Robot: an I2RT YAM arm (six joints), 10 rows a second.
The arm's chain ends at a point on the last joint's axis. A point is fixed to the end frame.
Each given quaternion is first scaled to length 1.
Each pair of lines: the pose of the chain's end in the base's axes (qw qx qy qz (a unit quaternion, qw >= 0); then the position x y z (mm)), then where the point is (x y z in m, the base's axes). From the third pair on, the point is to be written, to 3 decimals.
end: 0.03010, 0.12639, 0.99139, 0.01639, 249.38, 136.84, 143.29
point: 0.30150 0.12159 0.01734
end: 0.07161, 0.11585, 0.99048, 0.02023, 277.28, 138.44, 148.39
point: 0.34003 0.12388 0.02730
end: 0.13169, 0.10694, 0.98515, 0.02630, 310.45, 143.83, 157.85
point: 0.388 0.130 0.045
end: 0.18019, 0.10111, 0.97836, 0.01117, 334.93, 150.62, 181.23
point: 0.422 0.133 0.077
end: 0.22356, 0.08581, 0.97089, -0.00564, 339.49, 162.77, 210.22
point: 0.436 0.142 0.115
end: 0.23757, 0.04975, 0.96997, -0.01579, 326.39, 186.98, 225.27
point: 0.426 0.169 0.133
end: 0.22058, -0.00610, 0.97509, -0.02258, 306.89, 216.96, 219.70
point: 0.405 0.206 0.124
